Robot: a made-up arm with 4 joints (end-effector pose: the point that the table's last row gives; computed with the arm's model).
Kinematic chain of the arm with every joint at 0, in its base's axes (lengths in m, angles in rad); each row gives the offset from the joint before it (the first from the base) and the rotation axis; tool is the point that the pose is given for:
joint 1: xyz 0 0 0.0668 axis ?
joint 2: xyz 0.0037 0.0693 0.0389 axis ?
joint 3: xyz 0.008 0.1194 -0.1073 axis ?
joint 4: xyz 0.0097 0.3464 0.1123 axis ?
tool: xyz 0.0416 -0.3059 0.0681
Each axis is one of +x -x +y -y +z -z.
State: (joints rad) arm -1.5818 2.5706 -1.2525 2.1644
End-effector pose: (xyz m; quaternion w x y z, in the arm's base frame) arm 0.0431 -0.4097 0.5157 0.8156 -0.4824 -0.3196 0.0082
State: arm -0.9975 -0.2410 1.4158 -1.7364
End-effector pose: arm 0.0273 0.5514 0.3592 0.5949 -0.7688 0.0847 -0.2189
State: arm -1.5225 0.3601 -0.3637 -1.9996
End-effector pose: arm -0.5823 -0.1029 0.5691 0.4384 -0.4051 -0.6170 0.5129
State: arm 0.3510 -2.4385 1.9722 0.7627
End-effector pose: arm 0.0377 -0.0820 0.1986 0.3679 -0.5495 -0.7491 -0.0400
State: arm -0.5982 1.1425 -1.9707 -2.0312
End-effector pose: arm -0.3215 -0.4316 0.1682 0.4807 0.0186 -0.8664 0.1342
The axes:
joint 1: -z
joint 2: +x
joint 3: -z
joint 4: +x

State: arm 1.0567 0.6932 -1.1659 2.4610
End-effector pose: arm 0.2195 0.6587 0.1635 0.1714 0.9356 -0.0532 0.3041
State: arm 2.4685 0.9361 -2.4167 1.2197
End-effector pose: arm 0.2936 -0.1368 -0.0311 0.9291 0.2279 -0.2512 0.1473
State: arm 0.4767 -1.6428 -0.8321 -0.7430
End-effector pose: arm 0.0741 0.3121 -0.1824 0.4139 -0.7846 0.3715 0.2740
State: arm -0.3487 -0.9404 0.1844 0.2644
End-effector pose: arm 0.0142 0.1605 -0.0150 0.9383 -0.3161 -0.1087 0.0882
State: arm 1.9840 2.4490 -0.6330 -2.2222
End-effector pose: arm -0.3782 0.4864 0.3437 0.3361 -0.1292 -0.2129 -0.9083
